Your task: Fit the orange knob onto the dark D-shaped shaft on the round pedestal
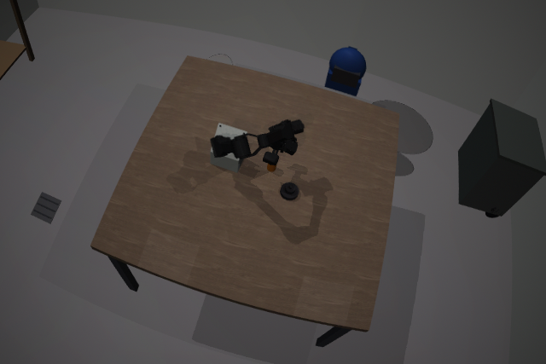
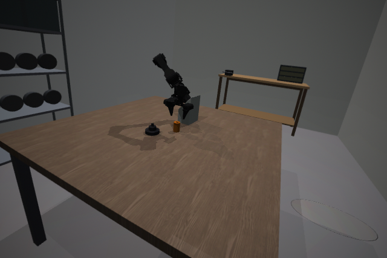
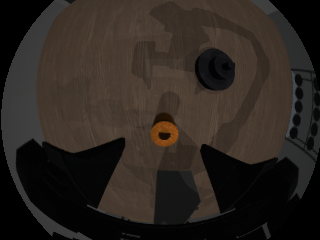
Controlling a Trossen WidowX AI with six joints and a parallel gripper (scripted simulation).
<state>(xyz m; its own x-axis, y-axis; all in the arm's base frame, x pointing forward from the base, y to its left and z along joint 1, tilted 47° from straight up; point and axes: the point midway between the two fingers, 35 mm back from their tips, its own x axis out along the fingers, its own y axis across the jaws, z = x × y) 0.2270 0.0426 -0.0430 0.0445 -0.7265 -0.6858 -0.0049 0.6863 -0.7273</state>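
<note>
Now: the orange knob 6 cm below my gripper tip. Round my gripper tip: shaft pedestal 12 cm ahead, 9 cm to the right, 6 cm below.
</note>
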